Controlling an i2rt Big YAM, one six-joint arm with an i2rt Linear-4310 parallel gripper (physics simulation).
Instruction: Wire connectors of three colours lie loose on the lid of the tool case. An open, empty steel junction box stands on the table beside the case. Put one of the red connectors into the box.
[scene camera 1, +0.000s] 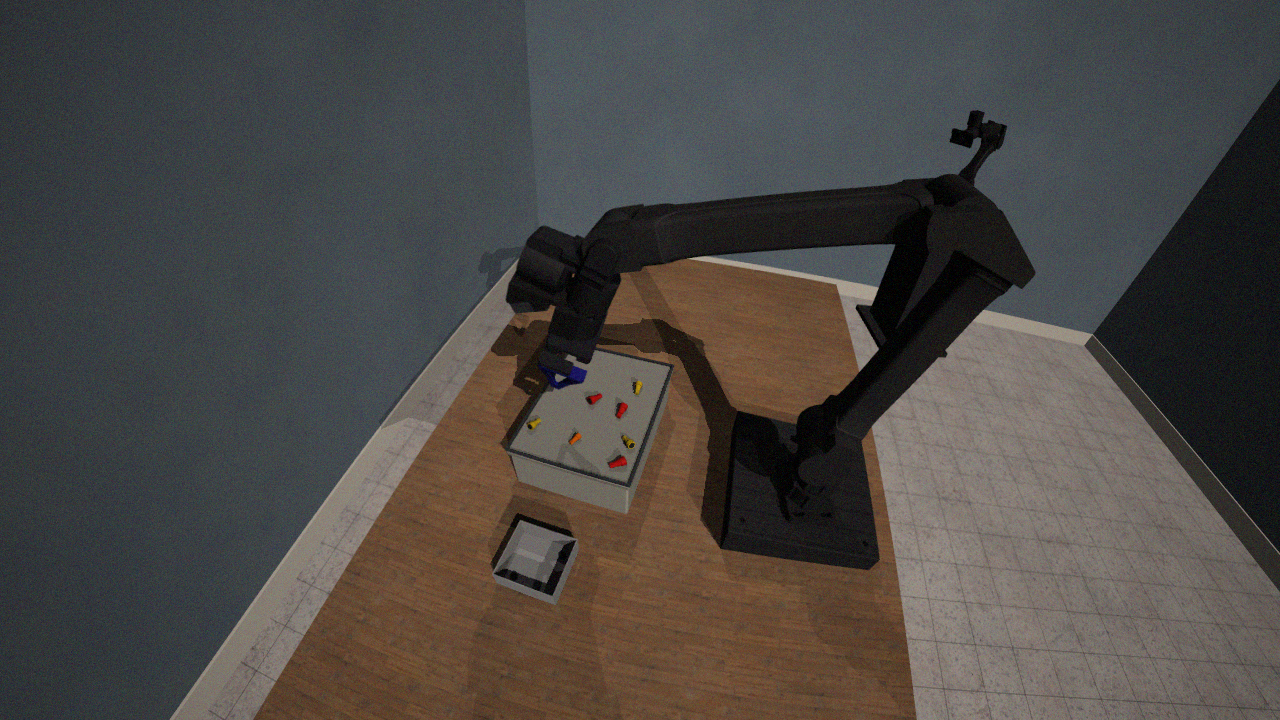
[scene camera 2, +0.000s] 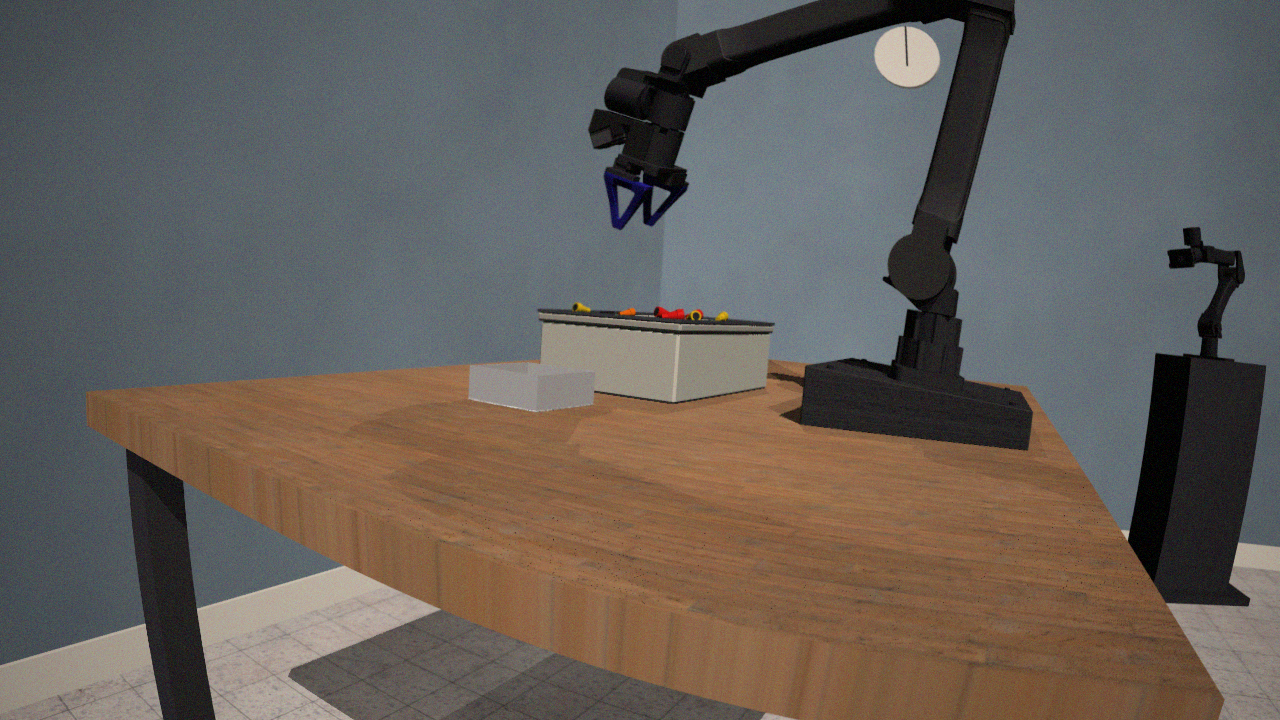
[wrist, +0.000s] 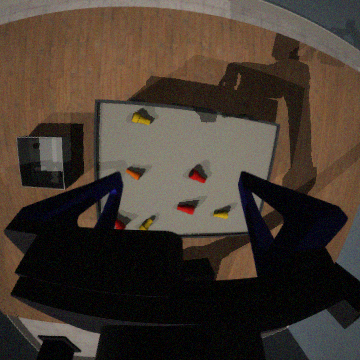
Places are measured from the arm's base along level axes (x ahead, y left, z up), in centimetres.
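Where they show: gripper, between the fingertips: (scene camera 1: 564, 362) (scene camera 2: 632, 226) (wrist: 180, 177); arm's base, origin of its link: (scene camera 1: 802, 493) (scene camera 2: 924, 381).
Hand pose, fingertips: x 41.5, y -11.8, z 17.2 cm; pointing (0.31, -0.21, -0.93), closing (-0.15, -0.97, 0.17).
Things, the pixels of their centre, and the offset from my fingertips. "pt": a spot on its surface instead.
- tool case, middle of its body: (scene camera 2: 659, 350) (wrist: 185, 169) (scene camera 1: 595, 421) dx -4.1, dy -3.3, dz -17.4 cm
- second red connector, middle of its body: (wrist: 185, 208) (scene camera 1: 621, 410) dx -9.2, dy -1.5, dz -12.1 cm
- third red connector, middle of its body: (scene camera 2: 672, 316) (scene camera 1: 618, 463) (wrist: 117, 222) dx -9.3, dy +10.0, dz -12.1 cm
- steel junction box, middle of its body: (scene camera 2: 531, 385) (scene camera 1: 537, 561) (wrist: 44, 161) dx +2.6, dy +24.3, dz -20.6 cm
- orange connector, middle of its body: (scene camera 2: 626, 313) (wrist: 132, 173) (scene camera 1: 574, 439) dx -1.7, dy +5.4, dz -12.2 cm
- yellow connector, a spot on its surface: (wrist: 146, 223) pt dx -10.3, dy +5.3, dz -11.8 cm
The tool case (scene camera 1: 570, 480) (scene camera 2: 608, 360) (wrist: 165, 142) bears the loose connectors on its lid. One red connector (scene camera 1: 594, 398) (wrist: 198, 176) lies near the lid's middle. A second red connector (scene camera 1: 621, 410) (wrist: 186, 207) lies close by, nearer the arm's base. A third red connector (scene camera 1: 617, 462) (wrist: 120, 225) lies near the lid corner, partly hidden in the wrist view. The steel junction box (scene camera 1: 535, 543) (scene camera 2: 505, 386) (wrist: 50, 155) stands open and empty beside the case. My gripper (scene camera 2: 634, 225) (wrist: 180, 177) is open and empty, high above the lid, pointing down.
Yellow connectors (scene camera 1: 534, 422) (scene camera 1: 638, 386) (scene camera 1: 628, 441) and an orange connector (scene camera 1: 575, 437) (wrist: 134, 173) also lie on the lid. One yellow connector (wrist: 146, 223) lies near the third red one. The arm's black base (scene camera 1: 796, 528) (scene camera 2: 913, 407) stands on the table, across from the case.
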